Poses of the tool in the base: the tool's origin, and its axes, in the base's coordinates. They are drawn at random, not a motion.
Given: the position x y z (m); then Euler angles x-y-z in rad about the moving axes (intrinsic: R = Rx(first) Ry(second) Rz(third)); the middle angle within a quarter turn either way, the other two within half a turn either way.
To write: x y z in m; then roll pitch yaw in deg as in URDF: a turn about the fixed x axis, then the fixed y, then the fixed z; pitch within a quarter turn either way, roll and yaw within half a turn. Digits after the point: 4 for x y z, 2 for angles.
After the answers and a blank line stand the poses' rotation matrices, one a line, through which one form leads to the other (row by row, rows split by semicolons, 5 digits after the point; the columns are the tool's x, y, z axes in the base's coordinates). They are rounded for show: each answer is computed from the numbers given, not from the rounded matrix.
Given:
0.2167, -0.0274, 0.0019, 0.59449, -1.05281, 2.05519
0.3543, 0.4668, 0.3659, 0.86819, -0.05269, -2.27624
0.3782, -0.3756, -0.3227, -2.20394, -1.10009, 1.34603
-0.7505, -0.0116, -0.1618, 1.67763, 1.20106, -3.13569
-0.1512, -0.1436, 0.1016, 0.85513, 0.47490, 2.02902
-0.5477, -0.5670, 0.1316, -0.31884, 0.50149, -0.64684
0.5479, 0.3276, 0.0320, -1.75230, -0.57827, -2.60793
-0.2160, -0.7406, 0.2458, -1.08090, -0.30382, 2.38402
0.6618, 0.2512, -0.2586, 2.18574, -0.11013, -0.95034
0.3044, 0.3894, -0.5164, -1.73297, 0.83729, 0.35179
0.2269, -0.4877, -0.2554, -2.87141, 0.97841, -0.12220
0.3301, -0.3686, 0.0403, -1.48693, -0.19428, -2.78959
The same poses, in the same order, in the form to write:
0.2167, -0.0274, 0.0019, -65.44, -9.23, 103.51
0.3543, 0.4668, 0.3659, -36.00, 37.09, -144.26
0.3782, -0.3756, -0.3227, 128.75, 64.61, -76.36
-0.7505, -0.0116, -0.1618, -92.22, 6.04, -111.31
-0.1512, -0.1436, 0.1016, -6.33, -54.05, 132.07
-0.5477, -0.5670, 0.1316, -32.24, 10.10, -44.70
0.5479, 0.3276, 0.0320, 100.74, -35.82, -152.77
-0.2160, -0.7406, 0.2458, 50.48, 45.12, 169.26
0.6618, 0.2512, -0.2586, 143.56, 44.54, 35.83
0.3044, 0.3894, -0.5164, -96.37, 13.15, -49.80
0.2269, -0.4877, -0.2554, -162.71, -55.70, -10.46
0.3301, -0.3686, 0.0403, 85.01, -19.17, -167.19

-0.23057 -0.43817 -0.86882; 0.95973 0.04485 -0.27732; 0.16048 -0.89777 0.41018
-0.64747 0.76027 -0.05267; -0.46591 -0.44958 -0.76210; -0.60308 -0.46890 0.64531
0.10108 -0.44211 -0.89125; -0.41666 -0.83230 0.36561; -0.90342 0.33439 -0.26834
-0.36136 0.00213 0.93242; -0.92646 0.11210 -0.35931; -0.10529 -0.99369 -0.03853
-0.39340 -0.79759 0.45725; 0.43579 -0.59971 -0.67114; 0.80952 -0.06476 0.58351
0.69973 0.52846 0.48073; -0.69254 0.66696 0.27487; -0.17537 -0.52526 0.83267
-0.72097 0.42598 -0.54658; -0.37102 0.42888 0.82365; 0.58528 0.79662 -0.15116
-0.69323 -0.65569 -0.29917; 0.13155 -0.52324 0.84197; -0.70861 0.54433 0.44898
0.57788 0.80868 -0.10991; 0.41719 -0.40846 -0.81186; -0.70143 0.42331 -0.57342
0.62848 -0.23069 0.74283; -0.74383 0.10103 0.66069; -0.22746 -0.96777 -0.10810
0.55418 0.06806 0.82961; -0.10230 -0.98353 0.14903; 0.82609 -0.16746 -0.53809
-0.92102 0.33829 -0.19306; -0.20947 -0.01230 0.97774; 0.32839 0.94096 0.08219

